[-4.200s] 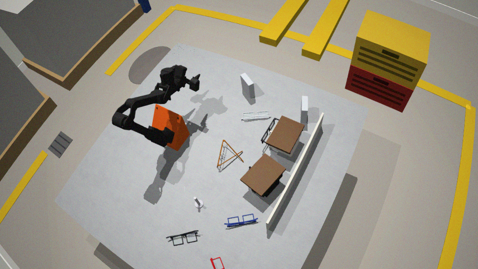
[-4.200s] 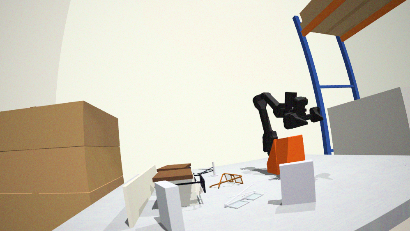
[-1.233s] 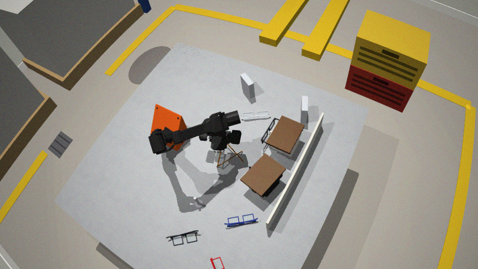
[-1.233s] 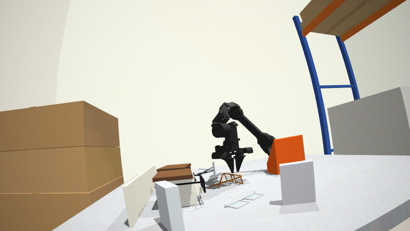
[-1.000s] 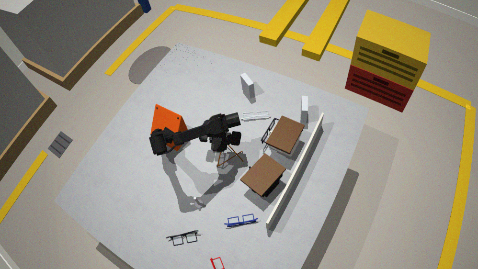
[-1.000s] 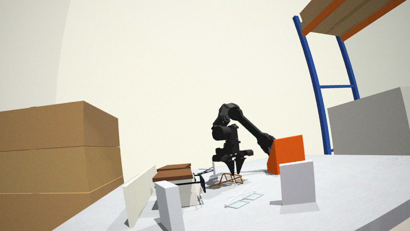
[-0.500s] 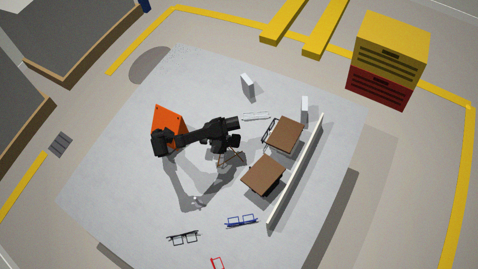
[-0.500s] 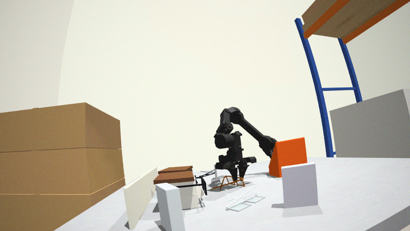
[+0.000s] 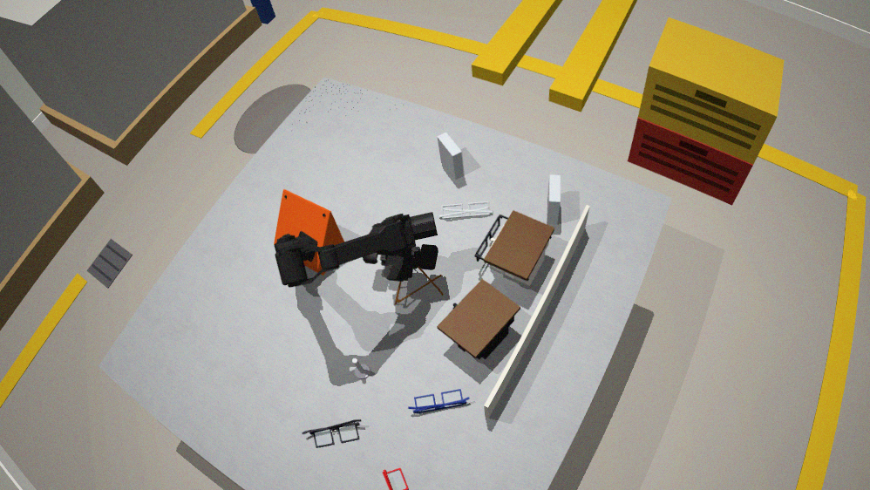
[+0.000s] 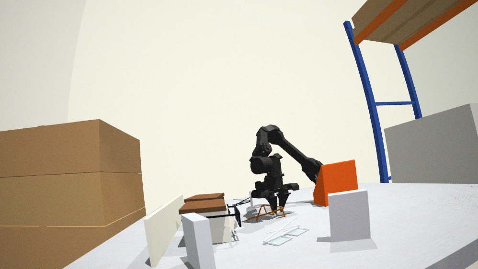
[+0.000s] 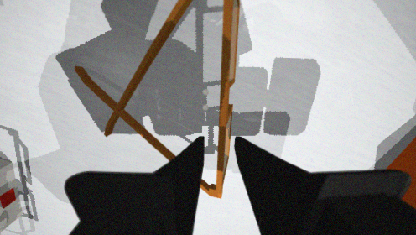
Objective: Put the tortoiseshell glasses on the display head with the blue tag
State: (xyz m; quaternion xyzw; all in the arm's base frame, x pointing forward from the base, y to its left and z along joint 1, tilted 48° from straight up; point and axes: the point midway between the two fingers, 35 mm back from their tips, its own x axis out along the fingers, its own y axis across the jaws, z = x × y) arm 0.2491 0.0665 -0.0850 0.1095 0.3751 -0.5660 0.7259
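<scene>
Now: gripper tip 7 cm short of the small white peg, 29 cm to the left of it and 1 cm below it. Round my gripper tip: cream wall panel (37 cm ahead, 8 cm to the left, 4 cm above).
</scene>
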